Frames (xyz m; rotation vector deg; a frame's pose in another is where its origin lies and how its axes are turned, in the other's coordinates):
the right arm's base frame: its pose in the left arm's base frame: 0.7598 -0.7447 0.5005 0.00 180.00 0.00
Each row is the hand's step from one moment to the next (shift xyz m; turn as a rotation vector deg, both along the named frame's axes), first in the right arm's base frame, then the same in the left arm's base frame.
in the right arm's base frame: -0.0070 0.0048 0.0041 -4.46 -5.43 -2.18
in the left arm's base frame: 0.0070 0.0048 -0.0041 4.46 -5.43 2.18
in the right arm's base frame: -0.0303 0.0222 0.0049 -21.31 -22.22 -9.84
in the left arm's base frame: 0.0303 0.0222 -0.0049 21.31 -22.22 9.84
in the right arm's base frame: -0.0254 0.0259 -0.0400 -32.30 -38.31 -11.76
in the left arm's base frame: 0.0254 0.0259 0.0400 32.30 -38.31 11.76
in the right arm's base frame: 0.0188 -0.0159 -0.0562 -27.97 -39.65 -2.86
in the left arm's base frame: -0.0188 -0.0159 0.0562 27.97 -39.65 2.86
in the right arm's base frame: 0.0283 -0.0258 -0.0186 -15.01 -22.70 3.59
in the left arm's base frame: -0.0283 -0.0258 0.0186 15.01 -22.70 -3.59
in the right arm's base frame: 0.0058 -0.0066 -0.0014 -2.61 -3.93 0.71
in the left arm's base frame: -0.0058 -0.0066 0.0014 2.61 -3.93 -0.71
